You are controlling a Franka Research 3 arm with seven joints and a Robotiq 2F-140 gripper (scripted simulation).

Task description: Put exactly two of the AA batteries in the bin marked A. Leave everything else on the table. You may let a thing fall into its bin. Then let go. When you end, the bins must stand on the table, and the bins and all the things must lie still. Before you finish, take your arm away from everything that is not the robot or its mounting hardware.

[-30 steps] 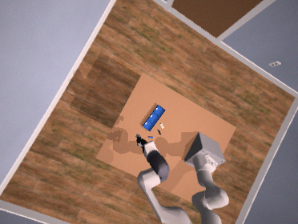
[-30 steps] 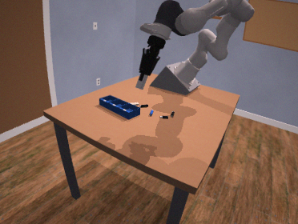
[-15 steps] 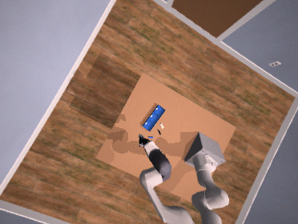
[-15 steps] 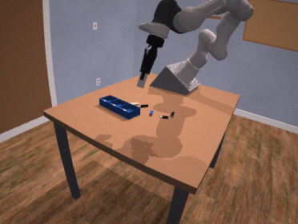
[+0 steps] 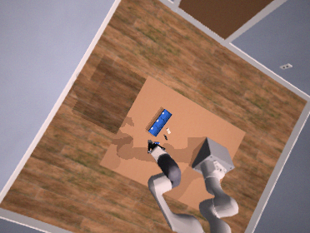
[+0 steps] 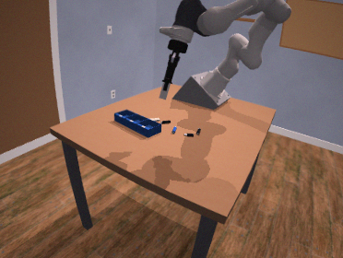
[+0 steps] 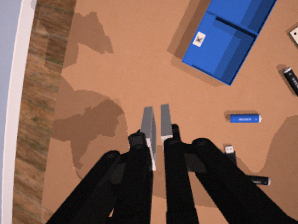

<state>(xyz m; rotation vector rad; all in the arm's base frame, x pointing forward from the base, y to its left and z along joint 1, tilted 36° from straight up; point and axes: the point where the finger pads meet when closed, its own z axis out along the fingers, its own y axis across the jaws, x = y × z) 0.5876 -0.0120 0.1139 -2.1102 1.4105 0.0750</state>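
The blue bin lies 30 mm behind my hand, 170 mm to the right of it and 200 mm below it. Also, from my hand: blue AA battery 100 mm behind, 210 mm below; then white domino 130 mm behind, 150 mm to the right, 210 mm below; then dark AA battery 150 mm behind, 90 mm to the right, 210 mm below.
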